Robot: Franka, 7 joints.
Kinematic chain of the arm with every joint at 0, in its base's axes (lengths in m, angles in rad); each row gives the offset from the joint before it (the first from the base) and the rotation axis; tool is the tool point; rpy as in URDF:
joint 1: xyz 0 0 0.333 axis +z
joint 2: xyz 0 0 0 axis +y
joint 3: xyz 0 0 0.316 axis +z
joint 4: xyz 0.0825 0 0 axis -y
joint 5: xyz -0.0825 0 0.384 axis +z
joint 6: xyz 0 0 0 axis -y
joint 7: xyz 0.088 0 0 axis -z
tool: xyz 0 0 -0.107 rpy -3.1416 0 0
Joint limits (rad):
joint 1: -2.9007..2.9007
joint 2: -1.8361..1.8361
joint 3: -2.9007..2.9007
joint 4: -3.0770..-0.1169
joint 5: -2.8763..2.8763
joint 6: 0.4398..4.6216
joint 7: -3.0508..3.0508
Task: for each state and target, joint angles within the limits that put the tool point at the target. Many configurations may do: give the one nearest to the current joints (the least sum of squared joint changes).
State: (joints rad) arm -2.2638 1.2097 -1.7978 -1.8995 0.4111 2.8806 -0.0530
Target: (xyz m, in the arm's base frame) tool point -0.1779 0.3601 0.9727
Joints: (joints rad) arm -2.6144 0.6792 -2.3375 -1.5230 0.4325 2.9321 -0.0530
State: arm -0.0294 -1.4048 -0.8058 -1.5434 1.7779 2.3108 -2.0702
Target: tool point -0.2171 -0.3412 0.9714
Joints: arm 0.0513 -1.1430 -0.6373 -1.4254 1.7864 2.2835 -2.0702
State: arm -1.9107 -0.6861 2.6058 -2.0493 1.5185 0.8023 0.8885
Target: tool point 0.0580 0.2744 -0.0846
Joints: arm -1.7723 -1.3002 2.8453 -2.1574 1.5256 0.9919 0.8885
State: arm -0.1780 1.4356 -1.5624 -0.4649 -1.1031 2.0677 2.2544
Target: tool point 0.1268 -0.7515 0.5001
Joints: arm -0.6892 1.3834 -1.5563 -1.0618 -1.0134 1.8759 2.2544
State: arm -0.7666 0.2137 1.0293 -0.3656 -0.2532 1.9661 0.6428
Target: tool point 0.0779 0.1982 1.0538
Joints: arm -0.6175 -0.2504 1.1180 -0.2719 -0.1937 1.1711 0.6428
